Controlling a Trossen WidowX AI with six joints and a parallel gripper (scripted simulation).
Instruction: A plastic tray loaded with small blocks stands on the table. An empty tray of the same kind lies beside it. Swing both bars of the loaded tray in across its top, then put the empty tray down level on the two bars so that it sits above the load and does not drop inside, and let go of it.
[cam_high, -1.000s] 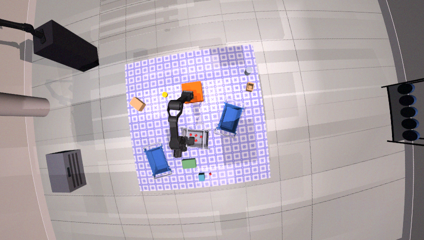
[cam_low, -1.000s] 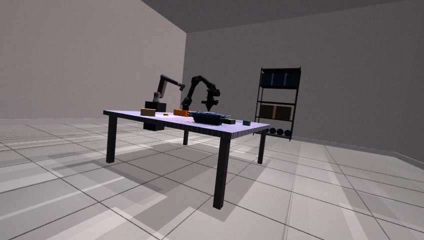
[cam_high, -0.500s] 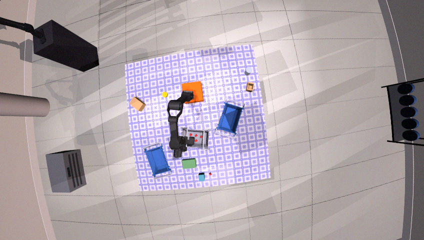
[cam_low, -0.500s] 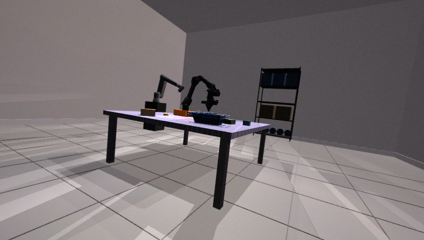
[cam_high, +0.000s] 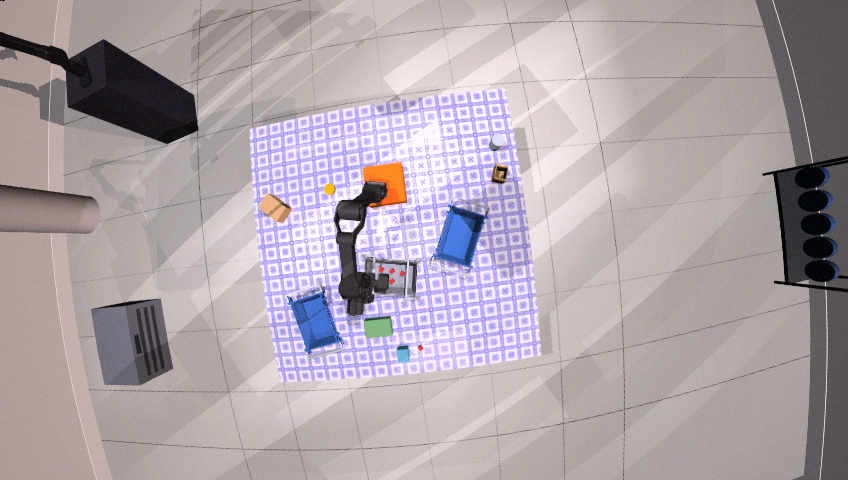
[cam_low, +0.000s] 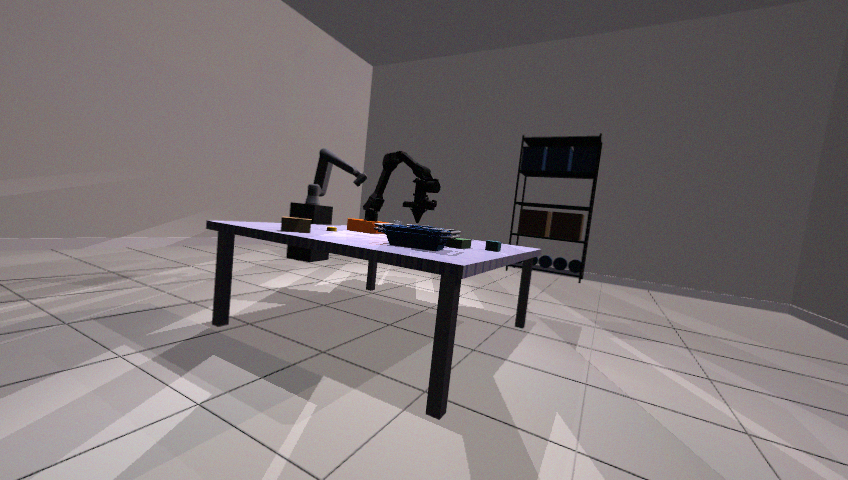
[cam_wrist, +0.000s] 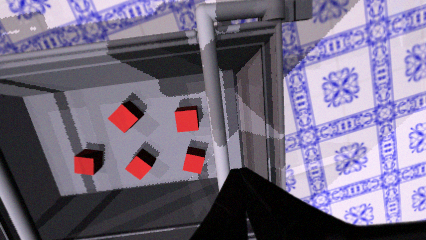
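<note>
My gripper tip is now 420 mm to the right of the blue tray, 60 mm past it and 50 mm above it. The rest, counted from my gripper tip: yellow disc (430 mm behind, 100 mm to the right, 80 mm below); then teal block (390 mm ahead, 70 mm below, 30 mm to the left); then green block (240 mm ahead, 70 mm below, 50 mm to the right).
</note>
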